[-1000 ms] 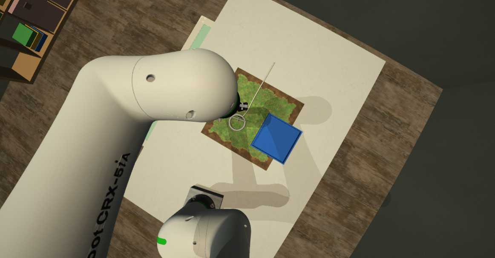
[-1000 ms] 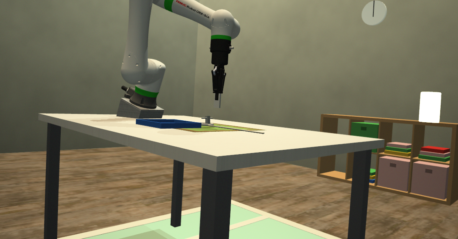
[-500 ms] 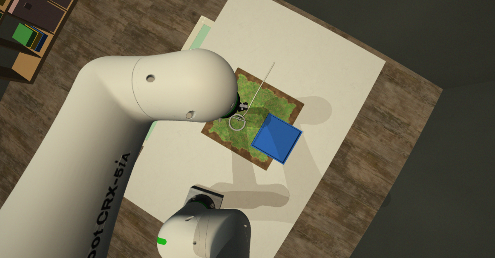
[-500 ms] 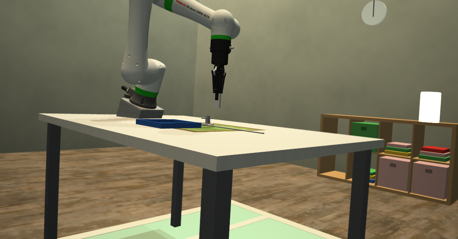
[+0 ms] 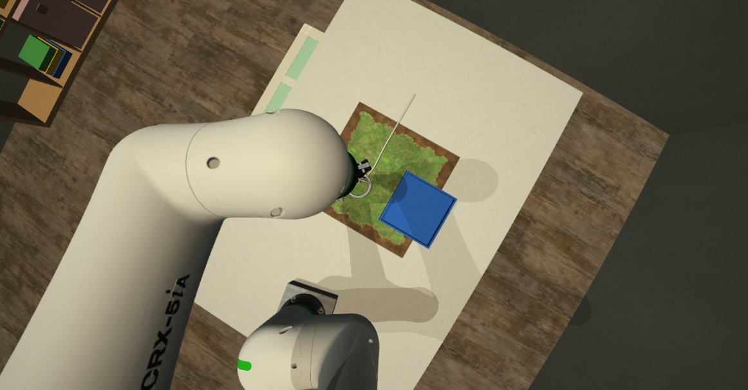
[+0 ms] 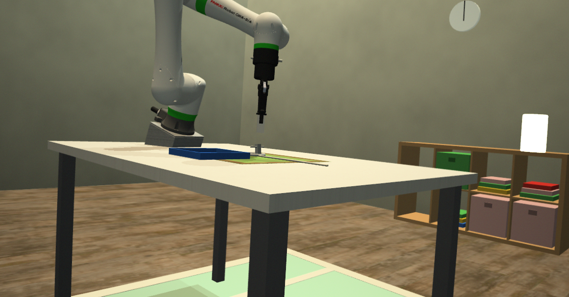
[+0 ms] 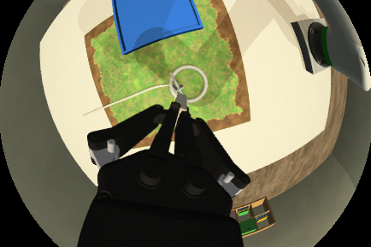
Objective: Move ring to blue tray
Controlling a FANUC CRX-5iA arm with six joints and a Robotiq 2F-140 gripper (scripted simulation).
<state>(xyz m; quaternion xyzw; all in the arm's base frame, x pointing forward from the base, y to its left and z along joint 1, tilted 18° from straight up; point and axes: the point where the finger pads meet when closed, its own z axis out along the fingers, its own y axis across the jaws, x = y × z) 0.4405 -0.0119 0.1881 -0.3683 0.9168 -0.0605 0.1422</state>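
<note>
My gripper is now 2 cm past the ring, 1 cm to the left of it and 11 cm above it. The rest, counted from my hand: blue tray: 3 cm behind, 22 cm to the right, 11 cm below; short grey stake: 1 cm to the right, 10 cm below; grass mat: 3 cm ahead, 7 cm to the right, 13 cm below.
</note>
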